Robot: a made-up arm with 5 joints. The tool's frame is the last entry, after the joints.
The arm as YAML. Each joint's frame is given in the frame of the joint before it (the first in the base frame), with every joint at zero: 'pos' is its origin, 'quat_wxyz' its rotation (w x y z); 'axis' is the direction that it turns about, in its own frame. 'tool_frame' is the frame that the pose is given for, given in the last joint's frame.
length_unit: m
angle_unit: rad
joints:
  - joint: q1
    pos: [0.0, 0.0, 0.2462]
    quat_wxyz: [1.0, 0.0, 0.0, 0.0]
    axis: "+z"
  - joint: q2
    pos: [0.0, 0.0, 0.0]
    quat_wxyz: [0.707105, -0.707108, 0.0, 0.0]
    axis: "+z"
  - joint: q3
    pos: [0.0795, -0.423, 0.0]
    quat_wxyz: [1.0, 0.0, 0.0, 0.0]
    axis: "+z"
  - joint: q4
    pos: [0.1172, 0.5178, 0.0]
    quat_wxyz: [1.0, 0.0, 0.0, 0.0]
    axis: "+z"
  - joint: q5
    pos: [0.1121, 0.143, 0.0]
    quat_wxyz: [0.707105, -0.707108, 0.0, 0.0]
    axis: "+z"
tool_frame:
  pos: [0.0, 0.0, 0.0]
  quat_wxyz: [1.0, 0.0, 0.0, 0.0]
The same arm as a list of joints. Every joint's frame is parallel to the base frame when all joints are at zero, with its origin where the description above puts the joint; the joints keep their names.
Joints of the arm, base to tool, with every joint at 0 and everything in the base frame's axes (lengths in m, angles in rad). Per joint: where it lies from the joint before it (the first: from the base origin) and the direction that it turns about. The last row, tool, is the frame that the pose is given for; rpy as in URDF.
q1: axis +z offset 0 0 0.2462
q2: axis +y offset 0 0 0
q3: axis +y offset 0.0795 0 0.423
q4: axis +y offset 0.1172 0 -0.5178
q5: axis -z offset 0.1121 0 -0.143
tool: offset 0 0 0 rpy 3.1416 0 0

